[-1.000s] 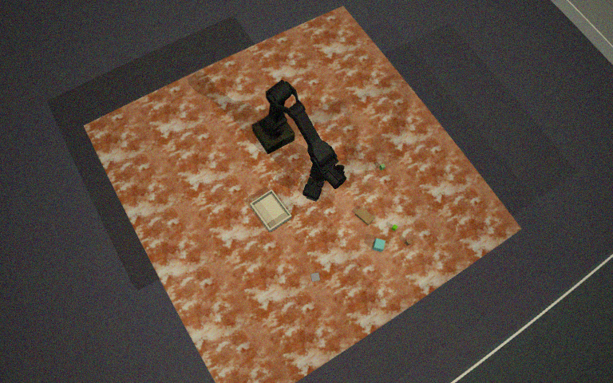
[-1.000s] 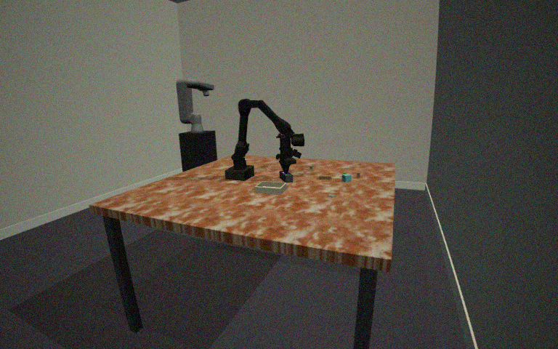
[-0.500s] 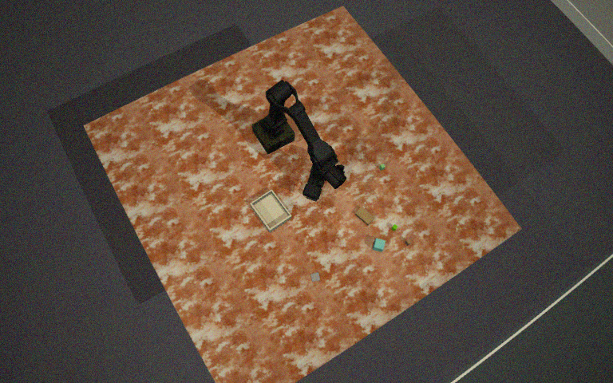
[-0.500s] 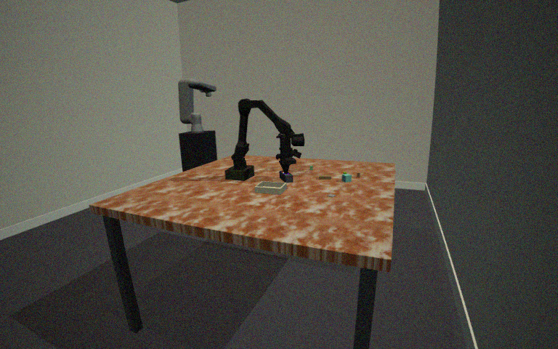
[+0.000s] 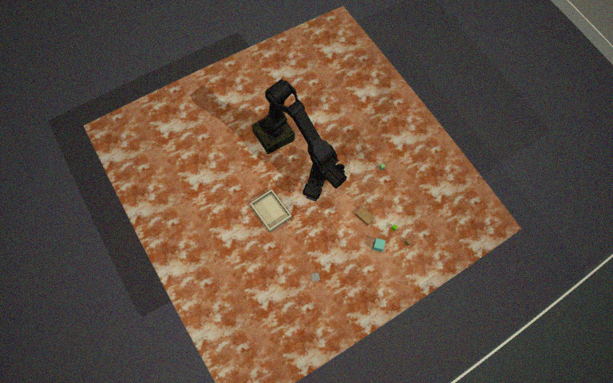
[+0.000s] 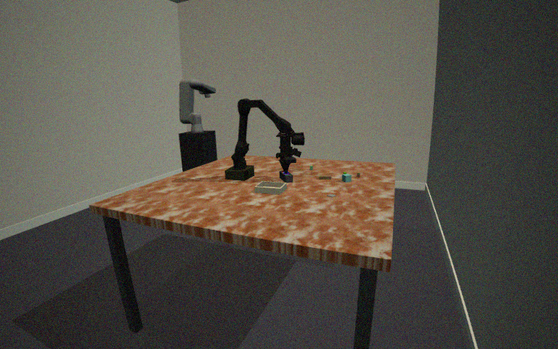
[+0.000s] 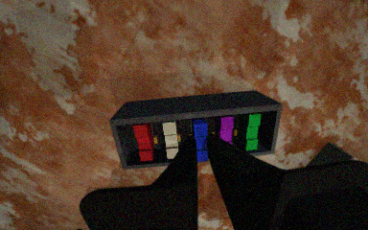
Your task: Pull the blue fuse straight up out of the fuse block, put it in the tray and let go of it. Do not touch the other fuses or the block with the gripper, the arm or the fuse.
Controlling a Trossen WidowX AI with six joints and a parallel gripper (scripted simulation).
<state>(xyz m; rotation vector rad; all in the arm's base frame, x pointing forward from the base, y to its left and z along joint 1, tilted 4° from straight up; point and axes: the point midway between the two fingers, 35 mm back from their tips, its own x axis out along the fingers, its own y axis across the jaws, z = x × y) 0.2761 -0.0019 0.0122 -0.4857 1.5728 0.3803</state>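
Now: gripper tip 3 cm past the cream tray, 20 cm to the left of it and 4 cm above it. Also, from my gripper tip: brown flat piece 21 cm ahead, 7 cm to the left, 3 cm below; then cyan cube 33 cm ahead, 3 cm to the left, 2 cm below; then blue fuse 1 cm below.
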